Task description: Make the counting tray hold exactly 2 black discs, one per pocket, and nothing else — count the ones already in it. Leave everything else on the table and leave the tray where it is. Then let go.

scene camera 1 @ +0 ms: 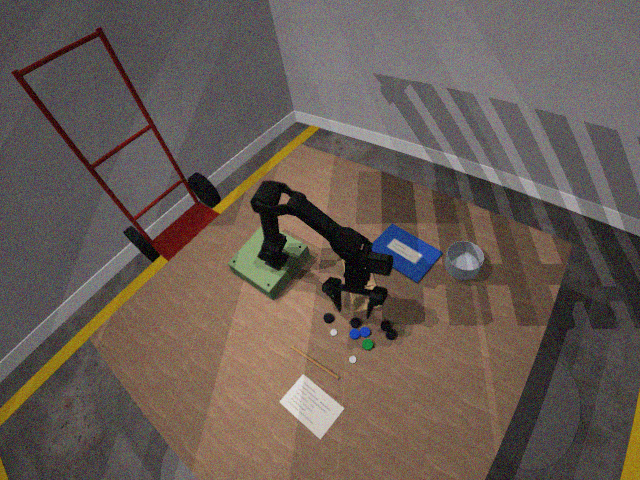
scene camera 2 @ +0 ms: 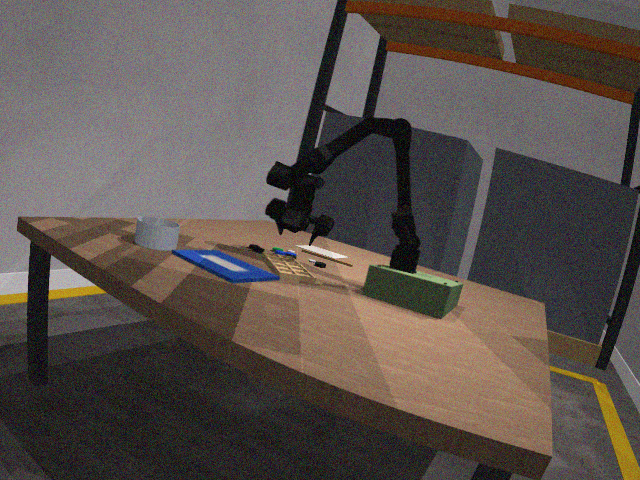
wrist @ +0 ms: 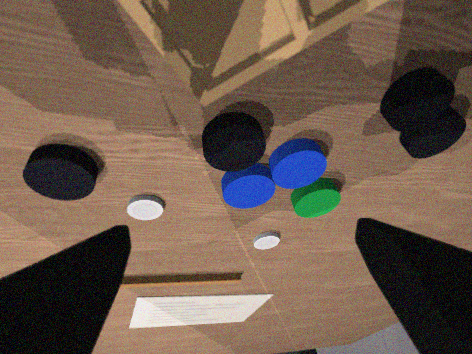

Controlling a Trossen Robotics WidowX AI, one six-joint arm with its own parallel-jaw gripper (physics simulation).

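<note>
The tan counting tray (scene camera 1: 358, 302) (scene camera 2: 272, 262) (wrist: 250, 71) lies partly hidden under the arm in scene camera 1. Its near corner shows at the top of the wrist view, and no disc shows in the visible parts of its pockets; the rest is cut off. A black disc (scene camera 1: 355, 322) (wrist: 233, 141) lies outside, near that corner, touching a blue disc. Another black disc (scene camera 1: 328, 317) (wrist: 61, 171) lies to the left. Two more, one black disc (scene camera 1: 386, 326) (wrist: 417, 97) and another black disc (scene camera 1: 391, 334) (wrist: 432, 132), lie together at right. My gripper (scene camera 1: 354, 313) (scene camera 2: 296, 238) (wrist: 245, 232) is wide open, empty, above the table.
Two blue discs (scene camera 1: 354, 334) (wrist: 248, 187), a green disc (scene camera 1: 367, 344) (wrist: 316, 199) and two white discs (scene camera 1: 333, 332) (wrist: 145, 208) lie nearby. A thin stick (scene camera 1: 315, 362), a paper (scene camera 1: 312, 407), a blue folder (scene camera 1: 426, 259) (scene camera 2: 258, 274) and a grey bowl (scene camera 1: 457, 269) (scene camera 2: 157, 235) are farther out.
</note>
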